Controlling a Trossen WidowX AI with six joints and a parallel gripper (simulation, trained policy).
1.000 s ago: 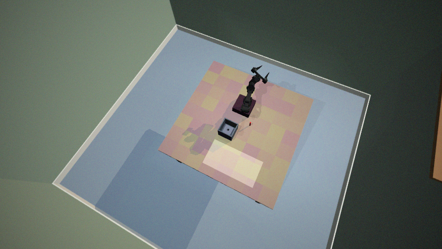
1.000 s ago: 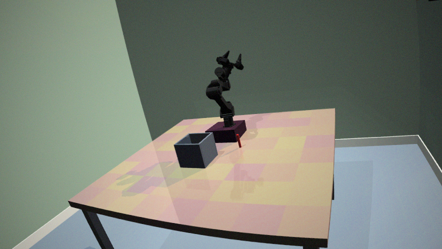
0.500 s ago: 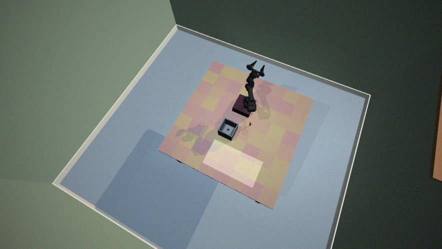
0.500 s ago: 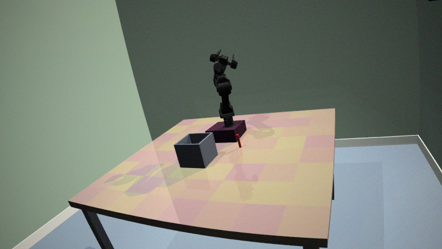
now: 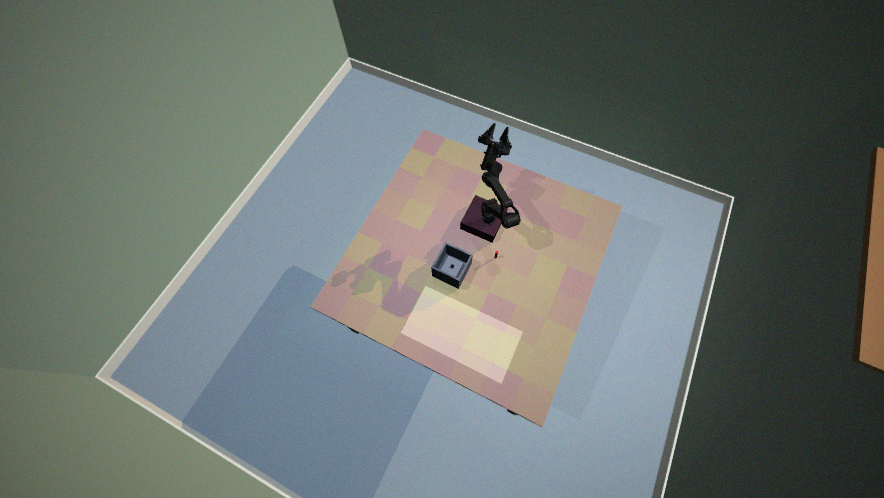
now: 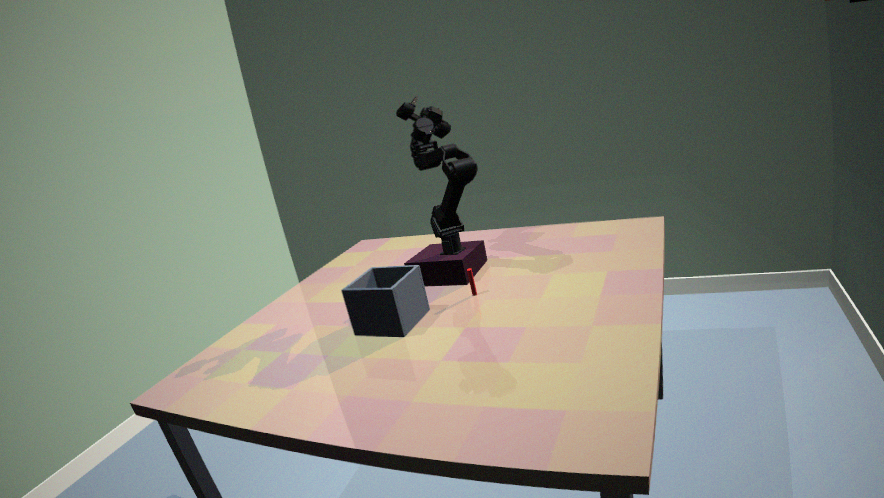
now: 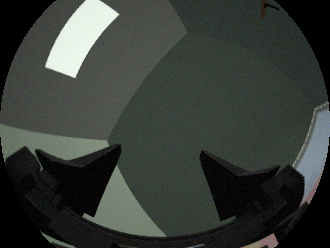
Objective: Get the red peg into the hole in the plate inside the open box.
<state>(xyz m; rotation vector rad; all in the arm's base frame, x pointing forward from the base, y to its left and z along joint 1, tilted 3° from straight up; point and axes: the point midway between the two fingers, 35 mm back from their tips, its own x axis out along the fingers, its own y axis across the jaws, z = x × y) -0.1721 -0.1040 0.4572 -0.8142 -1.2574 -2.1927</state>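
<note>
The red peg lies 370 mm ahead of my gripper tip, 250 mm to the left of it and 510 mm below it. Round my gripper tip: plate 560 mm ahead, 80 mm to the left, 500 mm below.
</note>
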